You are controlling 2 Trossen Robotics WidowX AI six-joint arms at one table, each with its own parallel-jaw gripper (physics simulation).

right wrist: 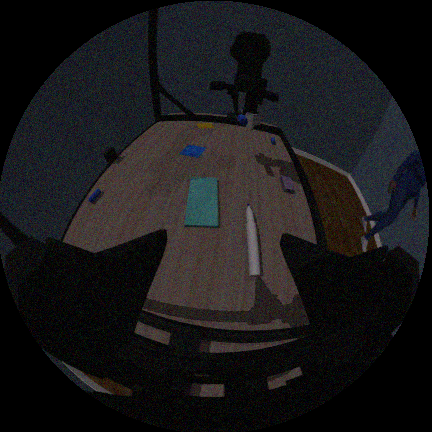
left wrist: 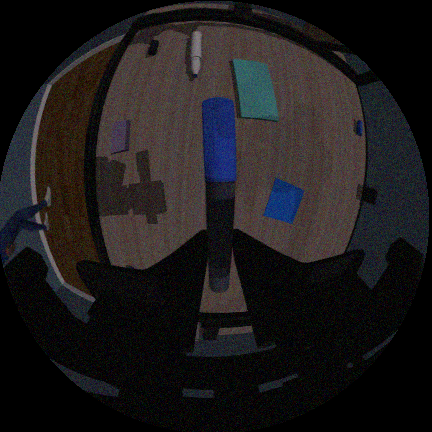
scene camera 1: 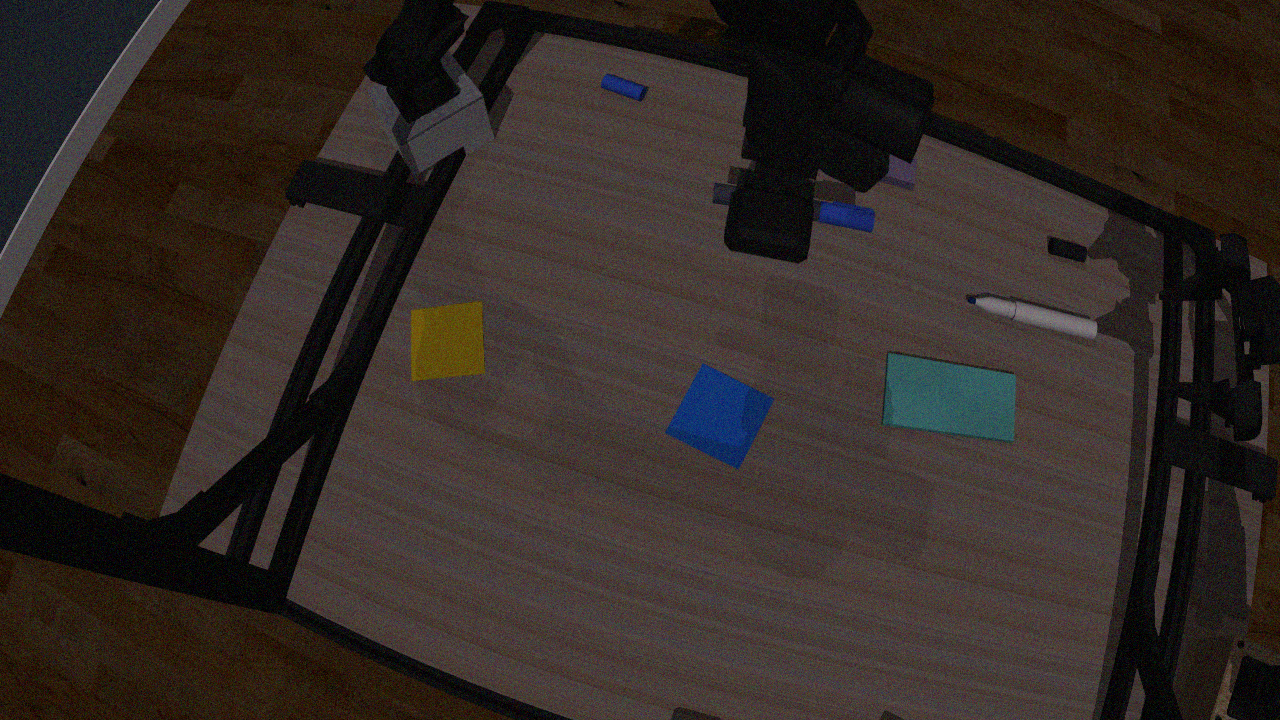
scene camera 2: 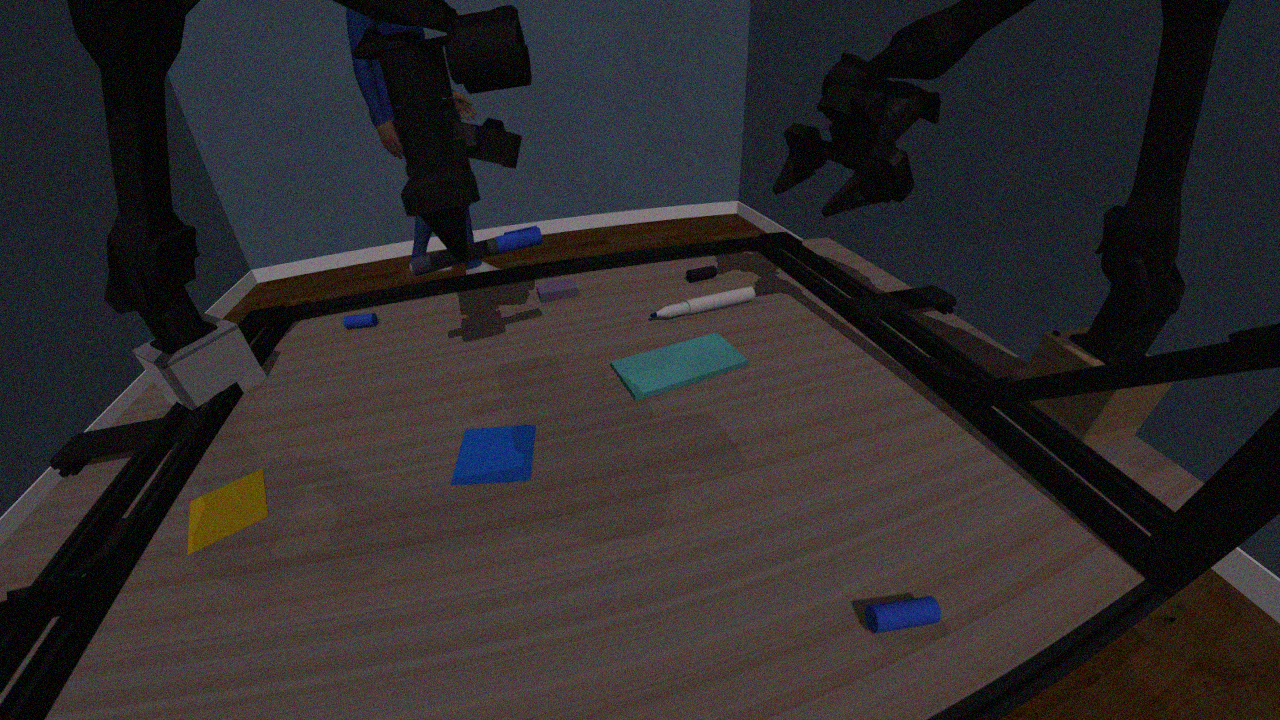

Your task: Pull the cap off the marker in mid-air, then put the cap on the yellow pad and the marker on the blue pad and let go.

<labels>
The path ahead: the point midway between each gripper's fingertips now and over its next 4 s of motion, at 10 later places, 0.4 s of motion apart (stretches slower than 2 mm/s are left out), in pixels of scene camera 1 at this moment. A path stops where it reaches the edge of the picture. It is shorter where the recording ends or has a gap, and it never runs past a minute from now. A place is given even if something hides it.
The left gripper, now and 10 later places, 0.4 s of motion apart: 774, 204; 773, 202; 743, 298; 729, 325; 730, 326; 743, 360; 740, 381; 740, 407; 733, 409; 714, 404; 708, 404
The right gripper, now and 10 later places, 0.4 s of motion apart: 1161, 341; 1161, 342; 1163, 333; 1164, 330; 1166, 327; 1168, 324; 1188, 320; 1188, 322; 1164, 314; 1013, 272; 985, 260
</labels>
